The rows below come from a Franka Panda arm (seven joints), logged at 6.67 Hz.
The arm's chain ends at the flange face. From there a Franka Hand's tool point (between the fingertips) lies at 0.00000 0.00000 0.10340 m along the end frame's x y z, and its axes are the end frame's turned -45 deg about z.
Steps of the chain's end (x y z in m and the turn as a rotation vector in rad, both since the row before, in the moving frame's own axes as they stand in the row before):
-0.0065 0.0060 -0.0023 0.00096 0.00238 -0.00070
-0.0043 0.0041 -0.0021 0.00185 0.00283 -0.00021
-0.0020 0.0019 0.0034 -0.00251 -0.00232 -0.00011
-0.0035 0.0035 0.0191 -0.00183 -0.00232 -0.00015
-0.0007 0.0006 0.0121 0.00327 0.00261 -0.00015
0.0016 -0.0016 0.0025 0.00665 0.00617 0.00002
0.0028 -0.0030 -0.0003 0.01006 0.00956 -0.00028
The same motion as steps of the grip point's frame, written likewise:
-0.0086 -0.0002 -0.0023 -0.00100 0.00236 -0.00070
-0.0056 -0.0001 -0.0021 -0.00069 0.00331 -0.00021
-0.0031 -0.0001 0.0034 -0.00013 -0.00342 -0.00011
-0.0053 0.0000 0.0191 0.00035 -0.00293 -0.00015
-0.0005 -0.0001 0.0121 0.00047 0.00416 -0.00015
0.0032 0.0000 0.0025 0.00034 0.00907 0.00002
0.0055 -0.0002 -0.0003 0.00035 0.01387 -0.00028

